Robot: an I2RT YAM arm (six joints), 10 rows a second.
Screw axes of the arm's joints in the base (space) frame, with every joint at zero. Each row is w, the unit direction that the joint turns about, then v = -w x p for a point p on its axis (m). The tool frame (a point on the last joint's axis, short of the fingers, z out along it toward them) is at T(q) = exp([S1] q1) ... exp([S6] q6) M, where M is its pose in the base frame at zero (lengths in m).
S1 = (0, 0, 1, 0, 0, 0)
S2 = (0, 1, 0, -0.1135, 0, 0.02)
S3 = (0, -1, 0, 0.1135, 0, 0.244)
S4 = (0, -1, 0, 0.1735, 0, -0.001)
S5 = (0, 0, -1, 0, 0.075, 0)
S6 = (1, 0, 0, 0, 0.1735, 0)
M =
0 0 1 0.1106
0 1 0 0
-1 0 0 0.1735
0 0 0 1
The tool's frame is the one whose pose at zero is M.
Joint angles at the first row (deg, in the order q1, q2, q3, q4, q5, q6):
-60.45 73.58 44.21 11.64 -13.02 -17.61
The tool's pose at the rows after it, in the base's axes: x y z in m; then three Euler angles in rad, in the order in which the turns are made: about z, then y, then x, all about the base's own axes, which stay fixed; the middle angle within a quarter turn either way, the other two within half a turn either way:
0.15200, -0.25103, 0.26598, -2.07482, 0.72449, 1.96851
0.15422, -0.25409, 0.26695, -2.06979, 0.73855, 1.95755
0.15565, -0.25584, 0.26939, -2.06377, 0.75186, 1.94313
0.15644, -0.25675, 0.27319, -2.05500, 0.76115, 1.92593
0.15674, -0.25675, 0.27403, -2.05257, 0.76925, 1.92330
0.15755, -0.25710, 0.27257, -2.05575, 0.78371, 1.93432
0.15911, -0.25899, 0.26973, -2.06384, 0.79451, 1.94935
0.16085, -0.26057, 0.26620, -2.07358, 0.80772, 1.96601
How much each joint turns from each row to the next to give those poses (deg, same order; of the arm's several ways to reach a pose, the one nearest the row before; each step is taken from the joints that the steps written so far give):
0.00 0.37 0.15 0.59 -0.63 0.07
0.00 0.88 0.57 0.94 -0.70 0.02
0.00 0.39 0.52 0.63 -0.63 -0.02
0.01 0.05 0.57 0.31 -0.40 0.04
0.00 -0.01 0.11 0.09 -0.43 0.09
-0.01 0.31 0.00 0.00 -0.90 0.18
0.00 0.81 0.13 0.17 -0.72 0.00
0.05 0.83 0.00 0.31 -0.83 -0.03

